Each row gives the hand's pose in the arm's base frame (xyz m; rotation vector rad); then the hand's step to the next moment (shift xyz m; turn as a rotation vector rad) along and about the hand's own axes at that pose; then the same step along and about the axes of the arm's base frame.
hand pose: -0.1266 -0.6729 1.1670 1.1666 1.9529 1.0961
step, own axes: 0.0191 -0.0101 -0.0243 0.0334 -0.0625 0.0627
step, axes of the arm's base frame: -0.0319 0.0061 0.0011 0.0117 0.0346 -0.0873
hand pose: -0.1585 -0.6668 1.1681 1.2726 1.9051 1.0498
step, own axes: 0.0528 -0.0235 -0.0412 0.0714 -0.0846 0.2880
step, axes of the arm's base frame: -0.0629 0.0327 -0.0029 0.1735 0.1276 -0.2209
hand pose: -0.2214 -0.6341 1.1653 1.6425 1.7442 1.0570
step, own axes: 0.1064 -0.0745 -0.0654 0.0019 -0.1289 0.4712
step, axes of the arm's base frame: -0.1098 0.0949 -0.0091 0.3046 0.0956 -0.3697
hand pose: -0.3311 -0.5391 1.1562 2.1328 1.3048 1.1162
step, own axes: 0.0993 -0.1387 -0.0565 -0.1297 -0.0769 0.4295
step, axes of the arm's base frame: -0.0973 0.1500 -0.0183 0.2679 -0.0472 -0.3650
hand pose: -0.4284 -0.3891 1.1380 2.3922 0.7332 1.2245
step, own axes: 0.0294 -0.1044 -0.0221 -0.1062 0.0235 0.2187
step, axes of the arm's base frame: -0.0335 0.1029 -0.0234 0.1345 -0.0981 -0.1787
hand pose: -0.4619 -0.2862 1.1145 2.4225 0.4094 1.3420
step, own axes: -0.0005 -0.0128 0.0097 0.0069 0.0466 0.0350
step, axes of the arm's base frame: 0.0069 0.0098 -0.0106 0.0374 -0.0446 0.0077
